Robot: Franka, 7 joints.
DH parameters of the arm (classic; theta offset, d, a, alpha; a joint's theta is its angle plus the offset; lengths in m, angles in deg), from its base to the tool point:
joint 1: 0 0.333 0 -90
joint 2: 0 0 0 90
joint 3: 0 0.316 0.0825 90
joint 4: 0 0 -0.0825 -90
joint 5: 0 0.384 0 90
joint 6: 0 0 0.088 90
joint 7: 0 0.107 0 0
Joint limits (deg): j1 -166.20..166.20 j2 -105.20..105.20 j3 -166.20..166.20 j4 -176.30..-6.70 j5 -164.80..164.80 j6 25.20..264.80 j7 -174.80..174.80
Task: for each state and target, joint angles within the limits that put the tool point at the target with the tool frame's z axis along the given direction. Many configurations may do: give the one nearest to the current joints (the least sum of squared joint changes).
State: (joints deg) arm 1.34 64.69 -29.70 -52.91 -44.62 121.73 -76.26
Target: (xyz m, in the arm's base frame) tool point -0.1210 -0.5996 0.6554 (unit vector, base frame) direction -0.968 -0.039 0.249
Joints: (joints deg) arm -24.50 39.52 -95.71 -95.11 -68.22 123.13 -76.26
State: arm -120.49 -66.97 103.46 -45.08 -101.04 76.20 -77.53
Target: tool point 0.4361 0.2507 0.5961 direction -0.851 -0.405 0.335
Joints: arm -93.00 -62.48 91.81 -87.23 -67.06 31.27 -77.53
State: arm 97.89 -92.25 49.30 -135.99 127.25 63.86 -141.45
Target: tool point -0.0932 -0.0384 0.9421 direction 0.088 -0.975 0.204
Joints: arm 114.03 -55.74 4.15 -115.29 152.49 47.65 -141.45
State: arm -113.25 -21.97 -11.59 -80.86 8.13 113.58 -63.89
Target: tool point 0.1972 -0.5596 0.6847 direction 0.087 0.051 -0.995
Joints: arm -80.78 13.79 11.47 -62.60 3.09 75.14 -63.89
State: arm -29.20 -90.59 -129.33 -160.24 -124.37 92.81 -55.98
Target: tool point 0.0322 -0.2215 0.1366 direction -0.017 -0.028 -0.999
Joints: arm -27.84 -78.00 -114.39 -176.30 -115.55 103.50 -55.98
